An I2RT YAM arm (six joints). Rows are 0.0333 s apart.
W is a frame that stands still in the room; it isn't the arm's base.
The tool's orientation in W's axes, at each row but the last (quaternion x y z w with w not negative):
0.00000 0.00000 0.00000 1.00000
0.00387 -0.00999 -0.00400 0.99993
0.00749 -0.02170 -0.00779 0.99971
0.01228 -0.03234 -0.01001 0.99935
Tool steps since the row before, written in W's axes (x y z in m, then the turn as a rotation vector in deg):
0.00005 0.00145 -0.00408 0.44 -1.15 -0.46
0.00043 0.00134 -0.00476 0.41 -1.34 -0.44
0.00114 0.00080 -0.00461 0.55 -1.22 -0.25
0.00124 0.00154 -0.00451 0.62 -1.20 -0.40
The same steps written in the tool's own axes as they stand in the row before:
0.00005 0.00145 -0.00408 0.44 -1.15 -0.46
0.00032 0.00131 -0.00478 0.41 -1.34 -0.44
0.00093 0.00075 -0.00467 0.56 -1.22 -0.26
0.00091 0.00145 -0.00462 0.62 -1.20 -0.41

